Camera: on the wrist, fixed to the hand. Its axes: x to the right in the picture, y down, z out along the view.
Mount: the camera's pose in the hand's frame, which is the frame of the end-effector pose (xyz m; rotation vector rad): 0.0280 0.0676 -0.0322 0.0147 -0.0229 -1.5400
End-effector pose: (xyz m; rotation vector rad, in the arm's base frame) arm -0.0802 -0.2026 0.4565 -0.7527 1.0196 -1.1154
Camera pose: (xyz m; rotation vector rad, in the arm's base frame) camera -0.0832 -0.2097 0.3769 -1.6008 0.2366 -2.3588
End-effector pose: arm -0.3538 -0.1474 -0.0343 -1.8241 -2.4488 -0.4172
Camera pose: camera -0.3017 -0.1116 0.0146 -0.3805 2.9458 0.3191
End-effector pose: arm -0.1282 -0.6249 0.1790 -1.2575 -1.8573 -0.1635
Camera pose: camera -0.0583 -0.5900 0.1960 0.4299 -2.4130 -0.9140
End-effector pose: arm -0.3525 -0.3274 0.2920 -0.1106 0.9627 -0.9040
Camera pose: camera -0.3280 -0.2943 0.2235 -0.9311 0.7354 -2.2871
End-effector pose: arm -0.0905 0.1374 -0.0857 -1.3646 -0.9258 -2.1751
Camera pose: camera -0.0794 0.0674 -0.0487 0.3215 1.4857 1.7614
